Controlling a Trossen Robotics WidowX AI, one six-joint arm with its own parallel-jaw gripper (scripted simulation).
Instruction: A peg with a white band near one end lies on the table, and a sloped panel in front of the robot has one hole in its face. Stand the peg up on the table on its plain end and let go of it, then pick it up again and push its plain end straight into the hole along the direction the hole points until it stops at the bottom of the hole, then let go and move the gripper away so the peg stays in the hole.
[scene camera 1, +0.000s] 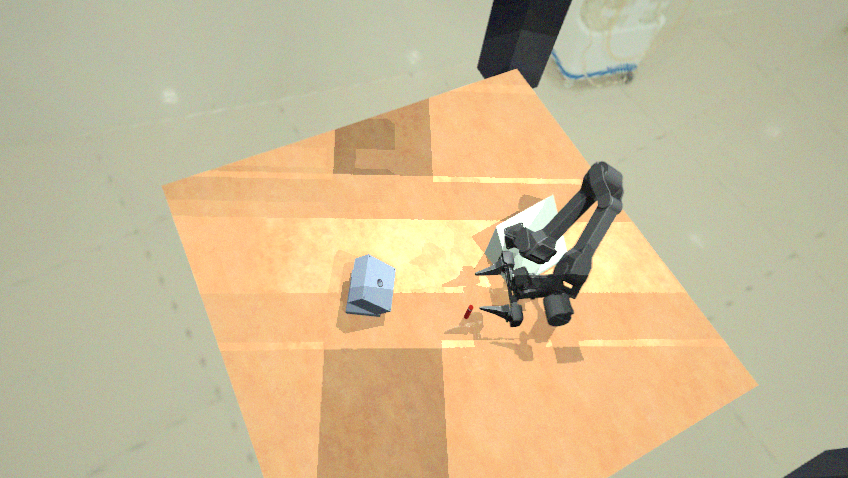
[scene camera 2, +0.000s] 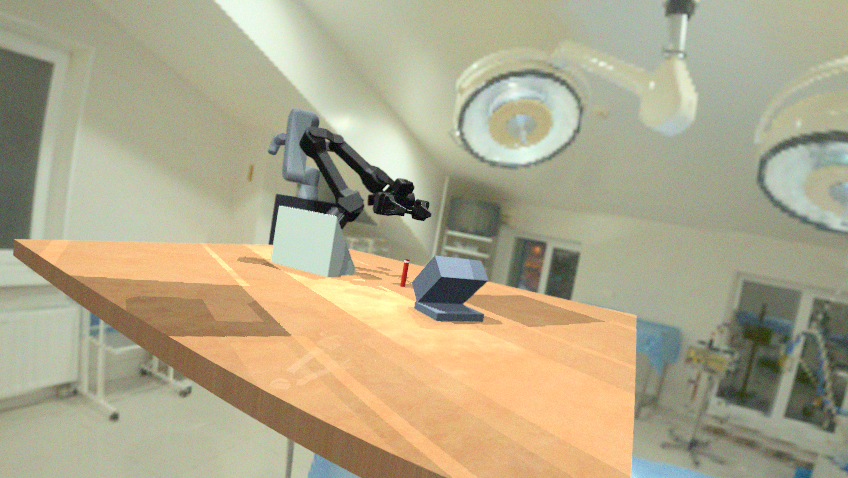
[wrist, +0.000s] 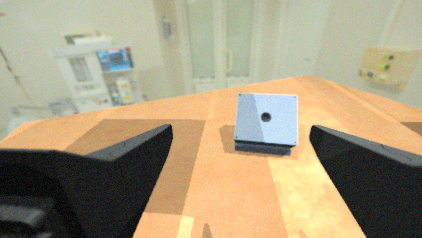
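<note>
There is a blue-grey sloped panel (scene camera 2: 446, 280) in what I see. Scene camera 1 gives me the panel (scene camera 1: 367, 270) too, and the wrist view shows the panel (wrist: 282, 131). As for my gripper (scene camera 1: 477, 290), it is open and holds nothing. I also find the gripper (scene camera 2: 418, 213) in scene camera 2, and the gripper (wrist: 239, 131) in the wrist view.
</note>
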